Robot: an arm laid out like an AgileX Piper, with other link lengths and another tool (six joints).
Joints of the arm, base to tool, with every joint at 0 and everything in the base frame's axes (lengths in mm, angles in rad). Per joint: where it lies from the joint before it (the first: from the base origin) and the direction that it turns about. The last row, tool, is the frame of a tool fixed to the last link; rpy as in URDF.
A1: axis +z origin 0 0 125.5
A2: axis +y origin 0 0 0
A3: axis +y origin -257 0 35.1
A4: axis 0.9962 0 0.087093 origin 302.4 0 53.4
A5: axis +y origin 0 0 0
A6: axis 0.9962 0 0.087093 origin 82.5 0 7.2
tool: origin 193.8 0 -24.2 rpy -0.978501 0.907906 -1.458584
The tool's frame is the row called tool.
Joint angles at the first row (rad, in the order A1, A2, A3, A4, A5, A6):
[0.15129, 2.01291, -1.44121, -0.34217, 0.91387, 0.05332]
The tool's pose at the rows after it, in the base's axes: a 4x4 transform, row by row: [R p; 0 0 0 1], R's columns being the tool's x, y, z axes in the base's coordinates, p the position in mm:
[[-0.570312 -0.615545 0.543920 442.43], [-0.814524 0.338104 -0.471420 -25.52], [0.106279 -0.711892 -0.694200 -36.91], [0 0 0 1]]
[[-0.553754 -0.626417 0.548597 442.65], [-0.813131 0.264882 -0.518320 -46.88], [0.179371 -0.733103 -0.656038 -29.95], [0 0 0 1]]
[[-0.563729 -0.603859 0.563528 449.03], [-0.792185 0.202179 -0.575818 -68.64], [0.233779 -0.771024 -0.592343 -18.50], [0 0 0 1]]
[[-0.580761 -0.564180 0.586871 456.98], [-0.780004 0.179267 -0.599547 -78.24], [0.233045 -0.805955 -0.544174 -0.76], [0 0 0 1]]
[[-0.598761 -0.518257 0.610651 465.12], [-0.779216 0.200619 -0.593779 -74.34], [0.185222 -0.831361 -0.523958 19.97], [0 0 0 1]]
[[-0.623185 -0.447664 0.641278 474.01], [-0.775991 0.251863 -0.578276 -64.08], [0.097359 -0.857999 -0.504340 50.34], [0 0 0 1]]
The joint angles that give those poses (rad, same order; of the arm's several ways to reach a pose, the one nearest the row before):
[0.15129, 2.01292, -1.44124, -0.39168, 0.93670, 0.04094]
[0.15129, 2.01549, -1.44016, -0.48312, 0.96057, 0.05687]
[0.15128, 2.01536, -1.44017, -0.59406, 0.97206, 0.11515]
[0.14950, 1.98852, -1.44015, -0.64781, 0.97283, 0.14980]
[0.14950, 1.94775, -1.45391, -0.63549, 0.97282, 0.15385]
[0.15041, 1.88422, -1.47420, -0.59554, 0.97306, 0.15813]

